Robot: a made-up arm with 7 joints. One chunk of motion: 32 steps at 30 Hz.
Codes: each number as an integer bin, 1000 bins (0 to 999) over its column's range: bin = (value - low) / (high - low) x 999, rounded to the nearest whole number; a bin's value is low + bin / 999 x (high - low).
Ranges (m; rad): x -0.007..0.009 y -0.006..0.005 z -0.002..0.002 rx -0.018..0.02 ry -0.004..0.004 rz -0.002..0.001
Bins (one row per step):
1: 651 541 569 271 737 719
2: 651 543 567 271 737 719
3: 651 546 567 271 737 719
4: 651 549 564 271 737 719
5: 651 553 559 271 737 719
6: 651 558 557 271 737 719
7: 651 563 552 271 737 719
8: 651 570 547 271 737 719
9: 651 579 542 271 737 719
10: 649 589 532 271 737 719
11: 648 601 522 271 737 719
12: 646 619 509 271 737 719
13: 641 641 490 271 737 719
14: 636 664 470 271 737 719
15: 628 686 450 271 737 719
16: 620 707 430 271 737 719
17: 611 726 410 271 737 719
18: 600 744 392 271 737 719
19: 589 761 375 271 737 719
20: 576 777 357 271 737 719
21: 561 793 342 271 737 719
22: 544 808 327 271 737 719
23: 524 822 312 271 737 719
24: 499 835 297 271 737 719
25: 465 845 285 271 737 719
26: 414 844 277 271 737 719
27: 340 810 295 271 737 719
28: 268 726 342 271 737 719
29: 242 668 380 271 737 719
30: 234 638 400 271 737 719
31: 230 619 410 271 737 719
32: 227 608 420 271 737 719
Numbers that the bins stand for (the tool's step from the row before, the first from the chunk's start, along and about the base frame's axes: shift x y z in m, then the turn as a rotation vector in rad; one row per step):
1: 0.00343 -0.00004 0.00028 -0.00769 0.00190 0.00016
2: 0.00343 -0.00002 0.00027 -0.00769 0.00190 0.00016
3: 0.00343 0.00001 0.00027 -0.00769 0.00190 0.00016
4: 0.00343 0.00005 0.00026 -0.00769 0.00190 0.00016
5: 0.00343 0.00009 0.00024 -0.00769 0.00190 0.00016
6: 0.00343 0.00014 0.00023 -0.00769 0.00190 0.00016
7: 0.00343 0.00020 0.00021 -0.00769 0.00190 0.00016
8: 0.00343 0.00028 0.00019 -0.00769 0.00190 0.00016
9: 0.00343 0.00038 0.00017 -0.00769 0.00190 0.00016
10: 0.00339 0.00049 0.00013 -0.00769 0.00190 0.00016
11: 0.00338 0.00062 0.00009 -0.00769 0.00190 0.00016
12: 0.00335 0.00082 0.00004 -0.00769 0.00190 0.00016
13: 0.00327 0.00106 -0.00004 -0.00769 0.00190 0.00016
14: 0.00319 0.00131 -0.00012 -0.00769 0.00190 0.00016
15: 0.00306 0.00155 -0.00020 -0.00769 0.00190 0.00016
16: 0.00293 0.00178 -0.00028 -0.00769 0.00190 0.00016
17: 0.00279 0.00199 -0.00036 -0.00769 0.00190 0.00016
18: 0.00261 0.00219 -0.00043 -0.00769 0.00190 0.00016
19: 0.00243 0.00238 -0.00050 -0.00769 0.00190 0.00016
20: 0.00223 0.00256 -0.00057 -0.00769 0.00190 0.00016
21: 0.00198 0.00273 -0.00063 -0.00769 0.00190 0.00016
22: 0.00171 0.00290 -0.00069 -0.00769 0.00190 0.00016
23: 0.00139 0.00305 -0.00075 -0.00769 0.00190 0.00016
24: 0.00099 0.00319 -0.00081 -0.00769 0.00190 0.00016
25: 0.00045 0.00330 -0.00086 -0.00769 0.00190 0.00016
26: -0.00037 0.00329 -0.00089 -0.00769 0.00190 0.00016
27: -0.00155 0.00292 -0.00082 -0.00769 0.00190 0.00016
28: -0.00271 0.00199 -0.00063 -0.00769 0.00190 0.00016
29: -0.00312 0.00136 -0.00048 -0.00769 0.00190 0.00016
30: -0.00325 0.00103 -0.00040 -0.00769 0.00190 0.00016
31: -0.00332 0.00082 -0.00036 -0.00769 0.00190 0.00016
32: -0.00336 0.00069 -0.00032 -0.00769 0.00190 0.00016

